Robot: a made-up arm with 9 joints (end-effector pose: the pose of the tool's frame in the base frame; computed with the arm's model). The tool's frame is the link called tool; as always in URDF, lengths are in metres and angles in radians. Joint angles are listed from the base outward.
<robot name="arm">
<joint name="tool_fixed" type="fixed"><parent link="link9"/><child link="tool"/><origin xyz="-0.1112 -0.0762 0.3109" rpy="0 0 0"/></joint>
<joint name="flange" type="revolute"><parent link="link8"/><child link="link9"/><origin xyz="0.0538 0.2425 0.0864" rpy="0 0 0"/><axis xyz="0 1 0"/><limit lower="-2.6" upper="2.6"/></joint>
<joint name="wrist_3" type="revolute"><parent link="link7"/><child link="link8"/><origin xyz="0.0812 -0.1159 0.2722" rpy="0 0 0"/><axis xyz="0 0 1"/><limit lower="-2.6" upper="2.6"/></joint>
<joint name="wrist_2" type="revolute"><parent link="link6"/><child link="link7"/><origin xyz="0.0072 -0.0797 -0.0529" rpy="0 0 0"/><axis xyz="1 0 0"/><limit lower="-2.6" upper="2.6"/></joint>
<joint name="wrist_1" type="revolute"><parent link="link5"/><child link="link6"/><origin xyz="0.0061 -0.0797 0.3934" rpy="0 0 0"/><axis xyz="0 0 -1"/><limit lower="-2.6" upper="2.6"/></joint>
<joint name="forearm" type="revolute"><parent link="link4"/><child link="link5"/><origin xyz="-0.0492 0.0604 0.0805" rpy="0 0 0"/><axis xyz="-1 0 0"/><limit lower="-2.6" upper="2.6"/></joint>
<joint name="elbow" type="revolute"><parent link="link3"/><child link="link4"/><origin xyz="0.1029 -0.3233 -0.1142" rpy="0 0 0"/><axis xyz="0 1 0"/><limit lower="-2.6" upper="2.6"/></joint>
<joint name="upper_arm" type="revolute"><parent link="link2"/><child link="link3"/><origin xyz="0.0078 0.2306 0.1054" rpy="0 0 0"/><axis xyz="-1 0 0"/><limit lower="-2.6" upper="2.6"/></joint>
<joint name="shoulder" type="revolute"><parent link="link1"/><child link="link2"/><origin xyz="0.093 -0.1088 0.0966" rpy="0 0 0"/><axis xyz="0 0 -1"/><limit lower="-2.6" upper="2.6"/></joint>
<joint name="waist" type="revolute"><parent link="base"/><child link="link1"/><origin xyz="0 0 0.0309" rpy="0 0 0"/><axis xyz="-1 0 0"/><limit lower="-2.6" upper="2.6"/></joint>
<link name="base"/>
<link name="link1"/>
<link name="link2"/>
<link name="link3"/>
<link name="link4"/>
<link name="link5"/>
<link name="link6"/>
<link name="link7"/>
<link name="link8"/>
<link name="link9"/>
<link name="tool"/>
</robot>
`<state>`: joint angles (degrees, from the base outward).
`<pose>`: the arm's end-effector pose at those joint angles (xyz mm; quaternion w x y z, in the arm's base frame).
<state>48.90 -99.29 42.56 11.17 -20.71 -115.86 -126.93 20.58 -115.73</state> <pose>150.7 560.8 449.8 0.6348 -0.7195 0.0158 -0.2811</pose>
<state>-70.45 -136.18 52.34 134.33 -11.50 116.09 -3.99 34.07 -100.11</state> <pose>-186.5 121.0 562.7 0.4412 -0.5173 -0.7286 -0.0829</pose>
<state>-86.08 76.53 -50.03 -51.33 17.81 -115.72 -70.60 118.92 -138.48</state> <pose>-115.0 -318.8 270.5 0.3882 0.5870 -0.5419 0.4594</pose>
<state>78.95 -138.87 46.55 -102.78 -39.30 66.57 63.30 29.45 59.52</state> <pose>851.5 695.6 -424.1 0.1247 -0.5052 -0.6436 -0.5613</pose>
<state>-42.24 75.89 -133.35 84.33 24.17 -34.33 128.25 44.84 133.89</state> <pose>1036.8 -602.1 -205.2 0.0095 0.1483 0.6558 -0.7402</pose>
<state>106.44 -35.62 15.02 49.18 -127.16 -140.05 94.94 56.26 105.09</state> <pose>731.7 421.5 532.1 0.0768 0.0170 -0.3327 -0.9398</pose>
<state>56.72 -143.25 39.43 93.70 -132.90 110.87 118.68 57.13 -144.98</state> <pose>158.1 426.8 289.2 0.2338 0.0597 0.9460 -0.2166</pose>
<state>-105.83 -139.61 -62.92 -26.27 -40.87 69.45 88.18 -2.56 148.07</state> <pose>127.5 682.8 153.0 0.7441 0.2781 -0.1329 -0.5927</pose>
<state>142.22 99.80 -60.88 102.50 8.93 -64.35 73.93 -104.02 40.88</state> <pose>862.6 -6.4 870.8 0.4954 0.1190 0.5306 -0.6775</pose>
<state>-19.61 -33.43 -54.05 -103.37 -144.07 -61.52 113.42 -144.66 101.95</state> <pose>-99.1 41.0 372.4 0.5538 -0.5186 0.1816 0.6256</pose>
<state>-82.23 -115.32 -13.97 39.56 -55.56 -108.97 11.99 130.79 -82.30</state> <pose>48.2 -5.4 812.3 0.8945 0.1125 -0.4293 0.0539</pose>
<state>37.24 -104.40 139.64 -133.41 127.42 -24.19 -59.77 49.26 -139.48</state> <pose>42.7 192.4 148.5 0.7632 0.2560 0.5822 0.1139</pose>
